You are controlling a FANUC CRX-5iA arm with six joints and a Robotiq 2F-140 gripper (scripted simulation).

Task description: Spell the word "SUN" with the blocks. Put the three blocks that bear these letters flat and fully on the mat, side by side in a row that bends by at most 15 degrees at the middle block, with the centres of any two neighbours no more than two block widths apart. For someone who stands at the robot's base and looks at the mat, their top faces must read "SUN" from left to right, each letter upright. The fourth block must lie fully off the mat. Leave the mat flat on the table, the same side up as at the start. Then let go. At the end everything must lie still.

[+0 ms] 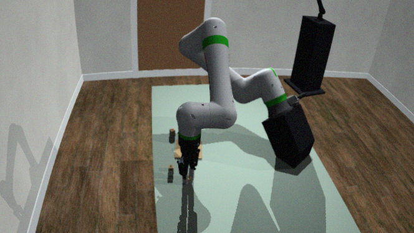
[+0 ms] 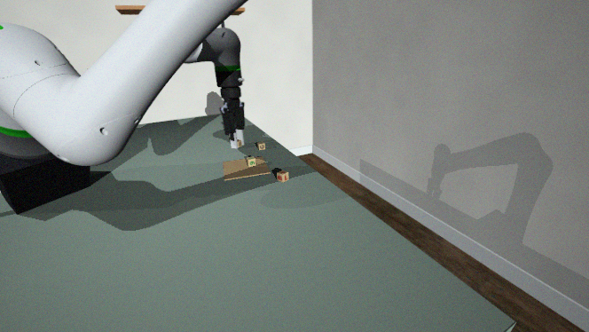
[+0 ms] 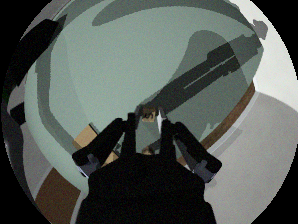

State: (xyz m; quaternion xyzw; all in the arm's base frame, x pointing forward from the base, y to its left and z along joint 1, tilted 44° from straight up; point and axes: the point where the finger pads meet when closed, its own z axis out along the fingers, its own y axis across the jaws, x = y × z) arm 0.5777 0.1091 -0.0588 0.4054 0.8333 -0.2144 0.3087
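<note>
Right now my hand is 70 mm past the tan mat, 210 mm to the left of it and 30 mm above it.
</note>
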